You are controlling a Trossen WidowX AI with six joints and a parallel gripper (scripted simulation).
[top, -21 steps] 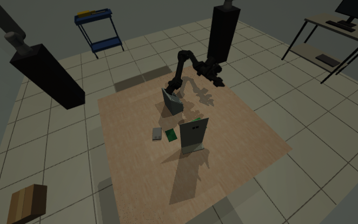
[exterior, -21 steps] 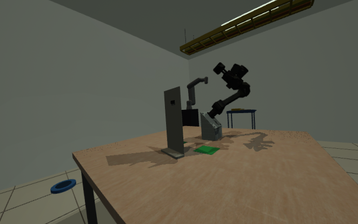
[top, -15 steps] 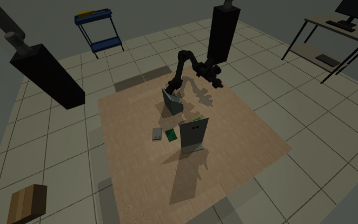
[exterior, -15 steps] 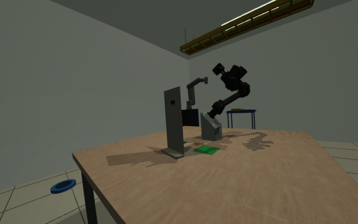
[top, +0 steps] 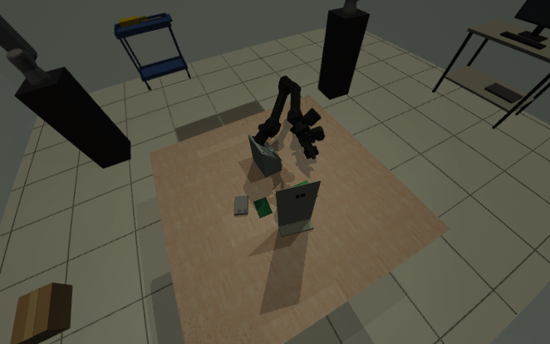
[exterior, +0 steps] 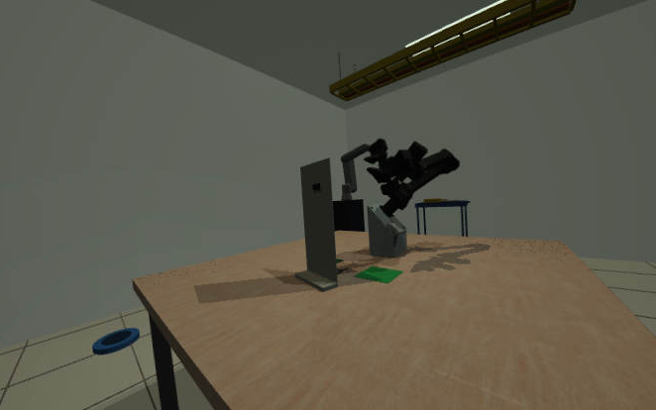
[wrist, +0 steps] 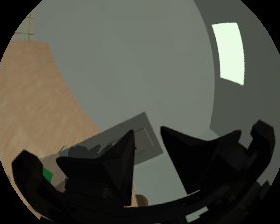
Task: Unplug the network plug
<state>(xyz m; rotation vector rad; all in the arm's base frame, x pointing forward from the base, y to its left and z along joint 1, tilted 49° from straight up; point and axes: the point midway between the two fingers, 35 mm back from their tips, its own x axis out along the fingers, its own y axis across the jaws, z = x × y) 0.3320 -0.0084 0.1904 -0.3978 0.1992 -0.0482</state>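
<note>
The network plug lies 12 cm to the right of my gripper tip, 9 cm ahead of it and 6 cm below it. Round my gripper tip: marked square: 36 cm below, 4 cm behind; then grey block: 35 cm below, 34 cm to the right, 11 cm behind; then grey upright panel: 19 cm below, 12 cm to the right, 11 cm ahead.
</note>
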